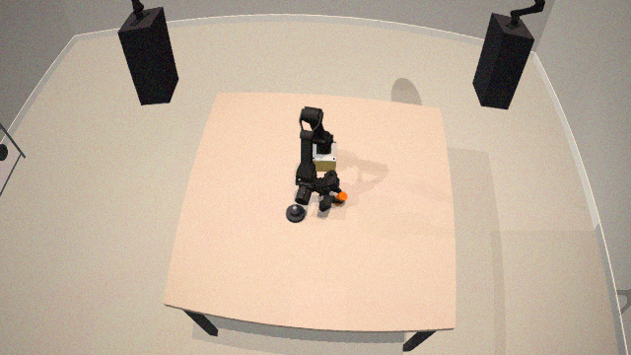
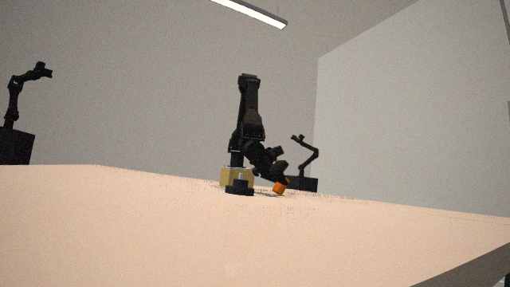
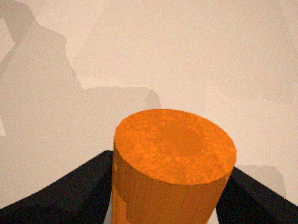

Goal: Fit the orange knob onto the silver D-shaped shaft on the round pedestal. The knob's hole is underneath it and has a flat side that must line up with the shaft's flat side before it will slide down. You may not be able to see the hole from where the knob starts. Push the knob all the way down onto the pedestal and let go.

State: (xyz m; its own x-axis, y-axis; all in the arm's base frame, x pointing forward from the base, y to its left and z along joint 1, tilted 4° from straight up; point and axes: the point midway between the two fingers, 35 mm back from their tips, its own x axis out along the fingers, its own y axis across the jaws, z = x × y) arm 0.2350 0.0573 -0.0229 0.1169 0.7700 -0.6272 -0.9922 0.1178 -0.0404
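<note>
Right now the orange knob is 2 cm to the right of my gripper tip and 1 cm above it. Round my gripper tip: round pedestal: 6 cm ahead, 20 cm to the right, 1 cm below.
</note>
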